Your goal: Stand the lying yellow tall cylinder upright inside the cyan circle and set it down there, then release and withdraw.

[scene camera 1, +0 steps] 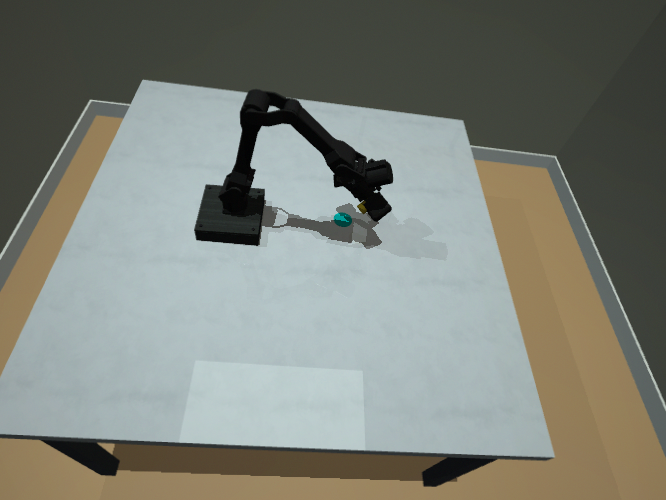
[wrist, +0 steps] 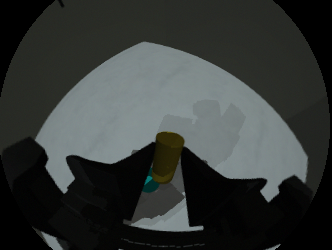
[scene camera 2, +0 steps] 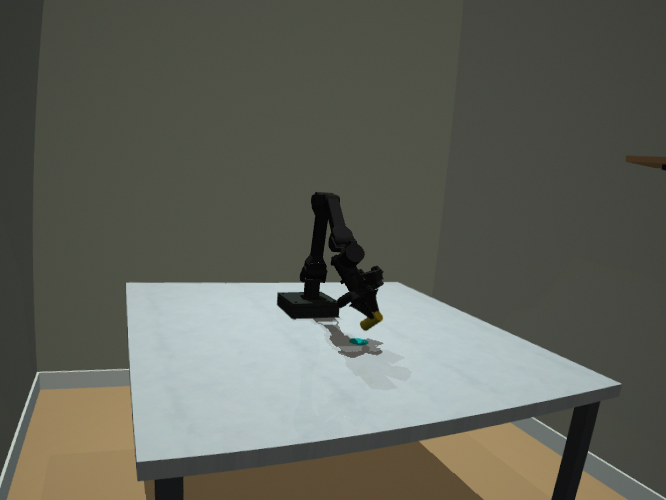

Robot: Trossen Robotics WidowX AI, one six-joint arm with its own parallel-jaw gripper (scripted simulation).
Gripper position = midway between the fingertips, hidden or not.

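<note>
A yellow tall cylinder is being carried by the gripper (scene camera 2: pixel 375 317). Scene camera 1 also shows the gripper (scene camera 1: pixel 373 198), and so does the wrist view, with the gripper (wrist: pixel 168 147) visible there too.
</note>
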